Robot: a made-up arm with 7 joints.
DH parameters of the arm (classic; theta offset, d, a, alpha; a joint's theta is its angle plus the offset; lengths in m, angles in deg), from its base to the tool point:
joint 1: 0 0.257 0 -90
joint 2: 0 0 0 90
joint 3: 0 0.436 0.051 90
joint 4: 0 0 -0.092 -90
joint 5: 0 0.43 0 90
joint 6: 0 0 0.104 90
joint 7: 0 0 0 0
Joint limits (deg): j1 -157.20..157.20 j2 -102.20..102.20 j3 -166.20..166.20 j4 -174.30..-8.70 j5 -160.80..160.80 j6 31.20..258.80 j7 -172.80..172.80
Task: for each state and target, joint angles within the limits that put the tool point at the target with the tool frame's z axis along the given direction. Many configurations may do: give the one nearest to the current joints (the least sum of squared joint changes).
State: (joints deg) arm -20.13 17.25 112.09 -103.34 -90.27 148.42 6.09
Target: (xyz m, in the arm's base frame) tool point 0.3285 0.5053 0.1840 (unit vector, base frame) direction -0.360 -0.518 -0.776
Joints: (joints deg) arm -1.14 60.32 65.67 -121.96 -42.76 97.67 6.09
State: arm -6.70 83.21 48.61 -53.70 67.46 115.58 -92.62
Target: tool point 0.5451 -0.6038 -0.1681 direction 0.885 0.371 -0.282
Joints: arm -55.74 92.49 24.95 -54.23 73.99 129.93 -92.62
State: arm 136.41 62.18 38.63 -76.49 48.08 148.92 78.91
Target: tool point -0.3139 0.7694 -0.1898 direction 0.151 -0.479 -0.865
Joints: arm 116.62 94.54 -8.01 -52.84 13.20 116.44 78.91
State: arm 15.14 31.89 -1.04 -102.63 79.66 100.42 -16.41
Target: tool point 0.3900 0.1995 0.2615 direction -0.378 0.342 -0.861
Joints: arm 31.76 10.12 3.50 -149.54 50.24 140.61 -16.41
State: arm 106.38 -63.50 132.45 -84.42 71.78 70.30 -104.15
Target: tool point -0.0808 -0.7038 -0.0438 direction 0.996 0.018 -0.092
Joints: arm 104.11 -67.74 151.48 -93.66 99.32 71.11 -104.15
